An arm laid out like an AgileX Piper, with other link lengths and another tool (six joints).
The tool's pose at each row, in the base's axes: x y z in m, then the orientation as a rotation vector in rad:
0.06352 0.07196 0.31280 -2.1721 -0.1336 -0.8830
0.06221 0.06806 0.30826 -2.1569 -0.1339 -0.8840
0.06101 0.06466 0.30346 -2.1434 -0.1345 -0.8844
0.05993 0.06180 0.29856 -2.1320 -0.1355 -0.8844
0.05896 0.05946 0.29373 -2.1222 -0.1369 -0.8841
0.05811 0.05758 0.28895 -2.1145 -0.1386 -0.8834
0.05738 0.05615 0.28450 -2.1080 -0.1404 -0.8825
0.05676 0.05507 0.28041 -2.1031 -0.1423 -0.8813
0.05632 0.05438 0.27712 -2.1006 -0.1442 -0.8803
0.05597 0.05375 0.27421 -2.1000 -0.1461 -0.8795
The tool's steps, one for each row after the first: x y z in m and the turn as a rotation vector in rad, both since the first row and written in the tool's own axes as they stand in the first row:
-0.00316 0.00507 -0.00134 0.0135 0.0053 0.0024
-0.00650 0.01000 -0.00215 0.0256 0.0096 0.0046
-0.00990 0.01466 -0.00248 0.0361 0.0128 0.0061
-0.01327 0.01894 -0.00241 0.0453 0.0153 0.0072
-0.01659 0.02293 -0.00198 0.0528 0.0167 0.0078
-0.01970 0.02643 -0.00133 0.0594 0.0176 0.0082
-0.02256 0.02951 -0.00054 0.0646 0.0177 0.0083
-0.02485 0.03188 0.00026 0.0675 0.0173 0.0079
-0.02684 0.03400 0.00097 0.0688 0.0163 0.0070

